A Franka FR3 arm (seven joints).
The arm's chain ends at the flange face. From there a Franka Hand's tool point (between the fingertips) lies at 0.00 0.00 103.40 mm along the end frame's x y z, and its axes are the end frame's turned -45 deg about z.
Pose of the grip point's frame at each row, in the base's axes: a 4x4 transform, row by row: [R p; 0 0 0 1], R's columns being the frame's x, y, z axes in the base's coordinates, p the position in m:
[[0.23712 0.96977 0.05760 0.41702], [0.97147 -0.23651 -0.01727 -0.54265], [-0.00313 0.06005 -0.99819 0.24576], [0 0 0 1]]
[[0.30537 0.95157 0.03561 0.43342], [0.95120 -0.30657 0.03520 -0.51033], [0.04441 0.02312 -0.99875 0.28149], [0 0 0 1]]
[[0.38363 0.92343 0.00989 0.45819], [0.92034 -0.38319 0.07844 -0.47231], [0.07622 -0.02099 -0.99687 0.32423], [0 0 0 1]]
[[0.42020 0.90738 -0.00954 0.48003], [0.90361 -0.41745 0.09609 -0.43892], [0.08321 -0.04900 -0.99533 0.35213], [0 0 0 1]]
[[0.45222 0.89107 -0.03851 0.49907], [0.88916 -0.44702 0.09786 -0.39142], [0.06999 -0.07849 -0.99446 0.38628], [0 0 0 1]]
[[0.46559 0.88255 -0.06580 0.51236], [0.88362 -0.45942 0.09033 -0.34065], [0.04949 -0.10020 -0.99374 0.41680], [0 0 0 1]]
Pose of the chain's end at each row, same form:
[[0.85340 0.51806 0.05760 0.41106], [0.51970 -0.85417 -0.01727 -0.54086], [0.04025 0.04468 -0.99819 0.34897], [0 0 0 1]]
[[0.88879 0.45693 0.03561 0.42974], [0.45582 -0.88938 0.03520 -0.51397], [0.04775 -0.01505 -0.99875 0.38476], [0 0 0 1]]
[[0.92423 0.38170 0.00989 0.45717], [0.37982 -0.92173 0.07844 -0.48042], [0.03905 -0.06874 -0.99687 0.42731], [0 0 0 1]]
[[0.93874 0.34449 -0.00954 0.48102], [0.34377 -0.93413 0.09609 -0.44886], [0.02419 -0.09349 -0.99533 0.45505], [0 0 0 1]]
[[0.94985 0.31031 -0.03851 0.50305], [0.31264 -0.94482 0.09786 -0.40154], [-0.00601 -0.10499 -0.99446 0.48911], [0 0 0 1]]
[[0.95328 0.29484 -0.06580 0.51916], [0.29995 -0.94967 0.09033 -0.34999], [-0.03586 -0.10585 -0.99374 0.51955], [0 0 0 1]]

